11 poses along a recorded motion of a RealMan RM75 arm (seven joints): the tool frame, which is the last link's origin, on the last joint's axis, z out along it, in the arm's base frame.
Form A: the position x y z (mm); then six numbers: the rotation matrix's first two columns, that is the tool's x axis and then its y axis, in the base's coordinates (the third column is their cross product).
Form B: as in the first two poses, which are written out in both.
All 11 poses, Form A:
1: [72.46, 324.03, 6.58, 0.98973, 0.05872, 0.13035, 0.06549, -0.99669, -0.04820]
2: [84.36, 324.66, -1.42, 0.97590, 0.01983, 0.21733, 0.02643, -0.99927, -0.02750]
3: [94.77, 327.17, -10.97, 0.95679, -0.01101, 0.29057, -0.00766, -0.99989, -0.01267]
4: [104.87, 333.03, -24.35, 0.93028, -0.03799, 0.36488, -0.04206, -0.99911, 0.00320]
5: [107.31, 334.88, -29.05, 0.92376, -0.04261, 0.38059, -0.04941, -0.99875, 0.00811]
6: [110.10, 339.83, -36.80, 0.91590, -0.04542, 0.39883, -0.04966, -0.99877, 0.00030]
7: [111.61, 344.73, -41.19, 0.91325, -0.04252, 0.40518, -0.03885, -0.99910, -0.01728]
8: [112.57, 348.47, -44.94, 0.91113, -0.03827, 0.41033, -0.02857, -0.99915, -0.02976]
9: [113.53, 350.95, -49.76, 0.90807, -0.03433, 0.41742, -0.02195, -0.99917, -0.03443]
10: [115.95, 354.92, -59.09, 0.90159, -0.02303, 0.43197, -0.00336, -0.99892, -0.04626]
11: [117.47, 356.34, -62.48, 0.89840, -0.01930, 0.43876, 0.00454, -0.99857, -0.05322]
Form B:
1:
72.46, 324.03, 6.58
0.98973, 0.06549, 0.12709
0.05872, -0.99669, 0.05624
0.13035, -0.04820, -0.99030

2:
84.36, 324.66, -1.42
0.97590, 0.02643, 0.21663
0.01983, -0.99927, 0.03258
0.21733, -0.02750, -0.97571

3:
94.77, 327.17, -10.97
0.95679, -0.00766, 0.29068
-0.01101, -0.99989, 0.00990
0.29057, -0.01267, -0.95677

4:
104.87, 333.03, -24.35
0.93028, -0.04206, 0.36443
-0.03799, -0.99911, -0.01832
0.36488, 0.00320, -0.93105

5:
107.31, 334.88, -29.05
0.92376, -0.04941, 0.37977
-0.04261, -0.99875, -0.02630
0.38059, 0.00811, -0.92471

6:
110.10, 339.83, -36.80
0.91590, -0.04966, 0.39833
-0.04542, -0.99877, -0.02008
0.39883, 0.00030, -0.91703

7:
111.61, 344.73, -41.19
0.91325, -0.03885, 0.40555
-0.04252, -0.99910, 0.00004
0.40518, -0.01728, -0.91408

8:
112.57, 348.47, -44.94
0.91113, -0.02857, 0.41112
-0.03827, -0.99915, 0.01539
0.41033, -0.02976, -0.91145

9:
113.53, 350.95, -49.76
0.90807, -0.02195, 0.41826
-0.03433, -0.99917, 0.02210
0.41742, -0.03443, -0.90807

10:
115.95, 354.92, -59.09
0.90159, -0.00336, 0.43257
-0.02303, -0.99892, 0.04026
0.43197, -0.04626, -0.90069

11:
117.47, 356.34, -62.48
0.89840, 0.00454, 0.43916
-0.01930, -0.99857, 0.04980
0.43876, -0.05322, -0.89703

